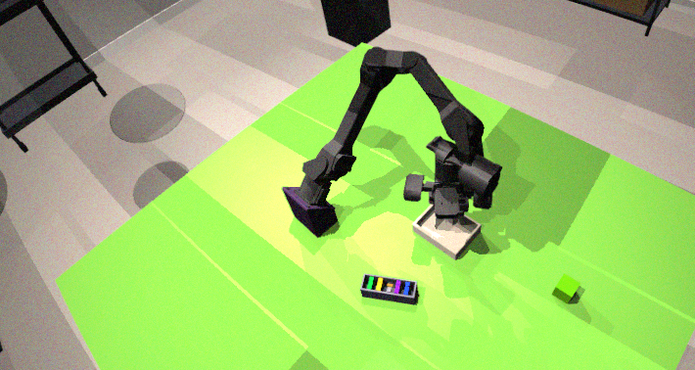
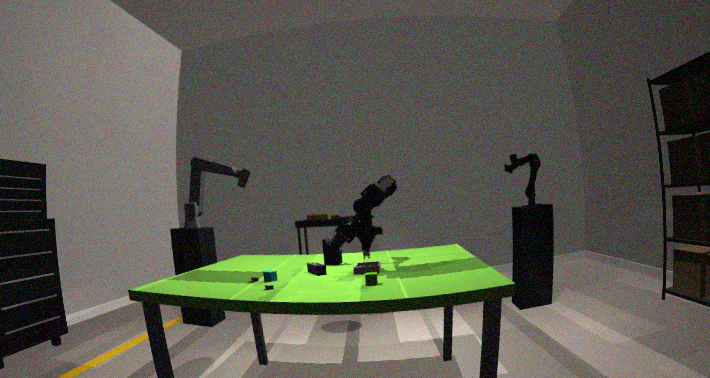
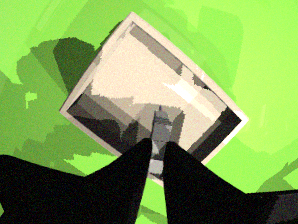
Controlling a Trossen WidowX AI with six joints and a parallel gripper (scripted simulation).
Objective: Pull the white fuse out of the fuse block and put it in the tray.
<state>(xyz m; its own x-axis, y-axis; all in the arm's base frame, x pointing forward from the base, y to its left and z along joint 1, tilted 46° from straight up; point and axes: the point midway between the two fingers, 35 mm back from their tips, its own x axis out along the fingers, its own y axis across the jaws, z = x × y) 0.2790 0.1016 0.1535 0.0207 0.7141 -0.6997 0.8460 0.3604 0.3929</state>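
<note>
Right now my gripper tip is 10 mm above the white fuse. The rest, counted from my gripper tip: tray 80 mm below; then purple fuse 200 mm to the right, 60 mm below, 20 mm ahead; then blue fuse 190 mm to the right, 60 mm below, 40 mm ahead.
</note>
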